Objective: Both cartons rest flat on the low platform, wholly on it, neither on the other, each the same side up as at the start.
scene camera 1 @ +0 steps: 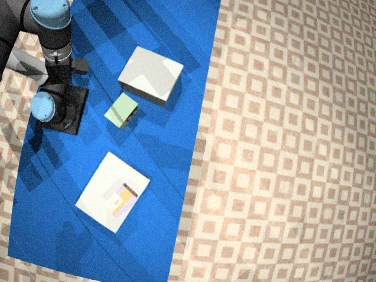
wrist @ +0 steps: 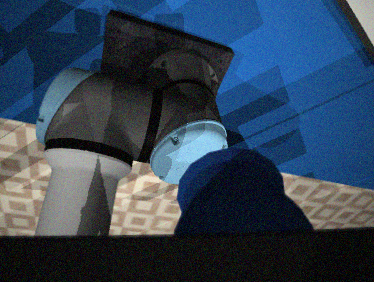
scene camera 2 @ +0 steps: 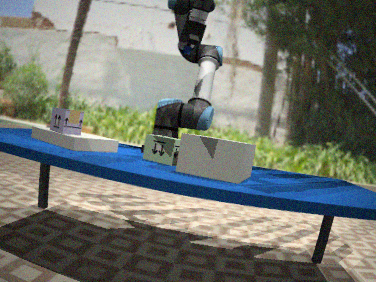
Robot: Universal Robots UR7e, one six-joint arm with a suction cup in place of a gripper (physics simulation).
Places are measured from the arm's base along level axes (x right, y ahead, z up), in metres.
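Pixels of known places: end effector, tool point: (wrist: 230,196) (scene camera 2: 185,53); arm's base, origin of the base link: (scene camera 1: 63,115) (wrist: 181,84).
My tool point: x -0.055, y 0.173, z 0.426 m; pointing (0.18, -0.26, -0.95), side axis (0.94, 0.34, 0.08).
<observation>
Ahead of a thing's pixels: the offset from my tool point to its top centre. Level surfaces: height alone.
A lilac carton @[dz -0.318, dx +0.402, dy +0.209 m] (scene camera 1: 122,201) (scene camera 2: 66,122) stands flat on the low white platform @[dz -0.411, dx +0.389, dy +0.151 m] (scene camera 1: 107,170) (scene camera 2: 95,144), its printed arrows pointing up. A light green carton @[dz -0.366, dx -0.006, dy +0.141 m] (scene camera 1: 121,109) (scene camera 2: 160,150) rests flat on the blue table, off the platform, its printed arrows pointing down. The suction gripper, a dark blue cup (scene camera 2: 187,50) (wrist: 235,192), is open, with nothing on it. It is high above the table near the robot's own arm, away from both cartons. In scene camera 1 the cup is hidden by the wrist.
A large grey box @[dz -0.339, dx -0.203, dy +0.245 m] (scene camera 1: 151,75) (scene camera 2: 215,157) stands close beside the green carton, on the side away from the platform. The robot's dark base plate (scene camera 1: 77,111) (wrist: 125,42) is at the table's side. The blue table @[dz -0.459 m] (scene camera 1: 167,165) (scene camera 2: 300,188) ends at the patterned floor.
</observation>
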